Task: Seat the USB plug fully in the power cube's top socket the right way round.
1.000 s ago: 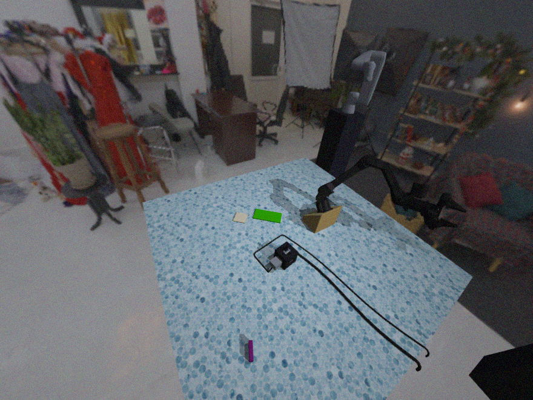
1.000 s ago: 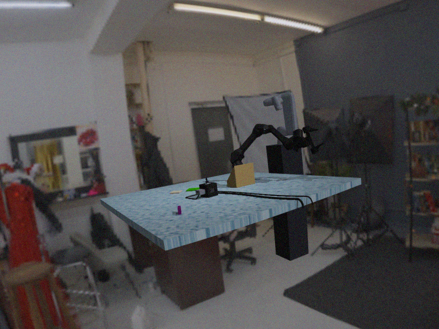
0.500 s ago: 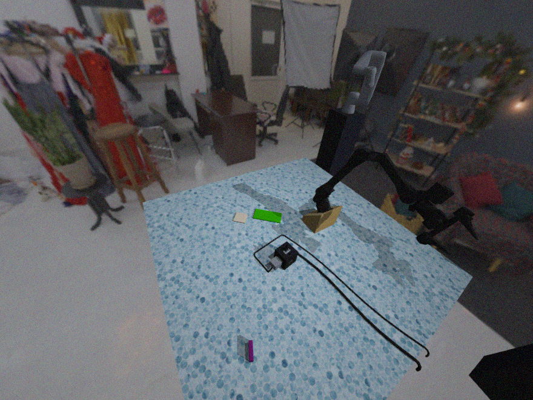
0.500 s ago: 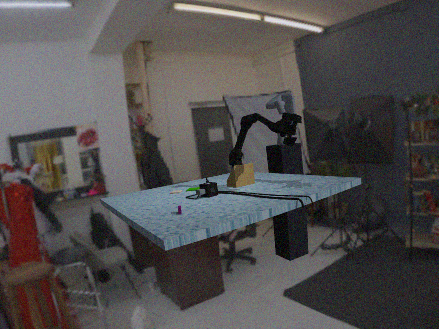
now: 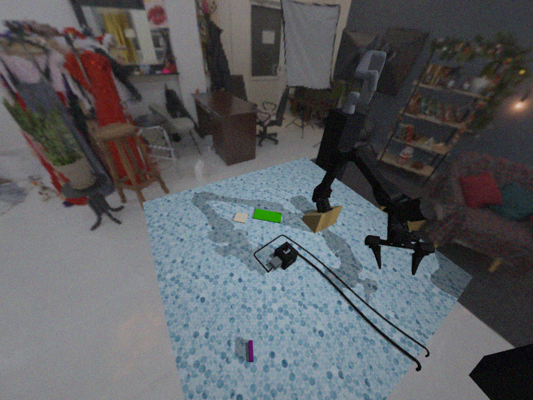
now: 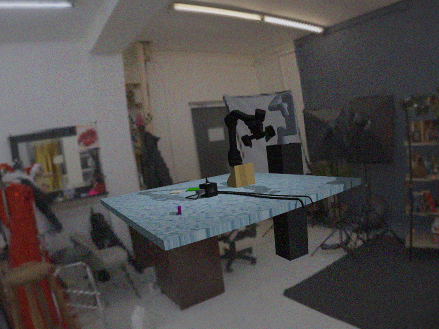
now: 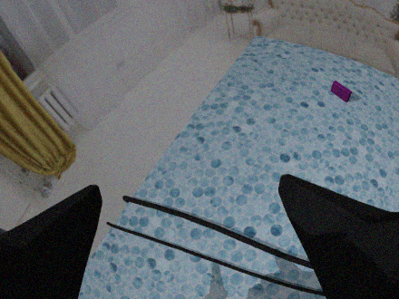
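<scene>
Right now the USB plug is 190 mm ahead of my gripper tip, 310 mm to the right of it and 190 mm below it. From my gripper tip the other things lie so: green block 140 mm ahead, 600 mm to the right, 280 mm below; then small purple-and-grey block 470 mm ahead, 40 mm to the right, 270 mm below; then USB socket 190 mm ahead, 310 mm to the right, 210 mm below.
</scene>
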